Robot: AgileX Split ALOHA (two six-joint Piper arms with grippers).
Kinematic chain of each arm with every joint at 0, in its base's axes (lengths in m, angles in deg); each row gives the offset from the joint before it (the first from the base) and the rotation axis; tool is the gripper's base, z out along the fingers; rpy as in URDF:
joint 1: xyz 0 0 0.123 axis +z
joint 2: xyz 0 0 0 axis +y
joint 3: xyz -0.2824 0 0.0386 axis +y
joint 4: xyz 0.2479 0 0.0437 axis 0.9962 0 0.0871
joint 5: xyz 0 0 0 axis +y
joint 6: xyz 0.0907 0 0.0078 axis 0.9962 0 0.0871
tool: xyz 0 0 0 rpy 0 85 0
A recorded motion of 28 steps. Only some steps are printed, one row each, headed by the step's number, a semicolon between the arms.
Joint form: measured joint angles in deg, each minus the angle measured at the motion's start. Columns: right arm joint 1, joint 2, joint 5, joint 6, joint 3, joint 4; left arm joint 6, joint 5, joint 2, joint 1, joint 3, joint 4.
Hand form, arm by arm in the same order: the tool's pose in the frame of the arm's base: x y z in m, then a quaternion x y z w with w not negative. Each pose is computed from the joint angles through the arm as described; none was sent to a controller.
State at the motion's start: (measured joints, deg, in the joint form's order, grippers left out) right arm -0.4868 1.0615 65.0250 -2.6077 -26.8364 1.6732; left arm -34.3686 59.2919 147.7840 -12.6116 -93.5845 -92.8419
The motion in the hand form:
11: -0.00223 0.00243 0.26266 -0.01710 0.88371 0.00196 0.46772; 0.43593 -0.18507 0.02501 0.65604 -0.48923 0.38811 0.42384
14: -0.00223 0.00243 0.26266 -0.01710 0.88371 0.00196 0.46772; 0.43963 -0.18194 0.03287 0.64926 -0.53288 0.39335 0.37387
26: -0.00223 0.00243 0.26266 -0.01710 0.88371 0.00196 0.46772; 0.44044 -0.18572 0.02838 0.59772 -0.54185 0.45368 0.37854
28: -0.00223 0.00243 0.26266 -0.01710 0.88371 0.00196 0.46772; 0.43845 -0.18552 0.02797 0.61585 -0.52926 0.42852 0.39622
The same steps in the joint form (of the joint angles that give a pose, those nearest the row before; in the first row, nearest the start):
11: 0.00 0.00 0.00 0.00 0.00 0.00; -19.11 3.59 1.30 -0.54 -0.12 1.65
14: 0.00 0.00 0.00 0.00 0.00 0.00; -16.35 -0.33 -0.58 -0.44 -0.12 5.34
26: 0.00 0.00 0.00 0.00 0.00 0.00; -5.34 3.89 1.46 -0.49 -0.51 -1.65
28: 0.00 0.00 0.00 0.00 0.00 0.00; -10.35 4.02 1.32 -0.49 -0.51 0.30

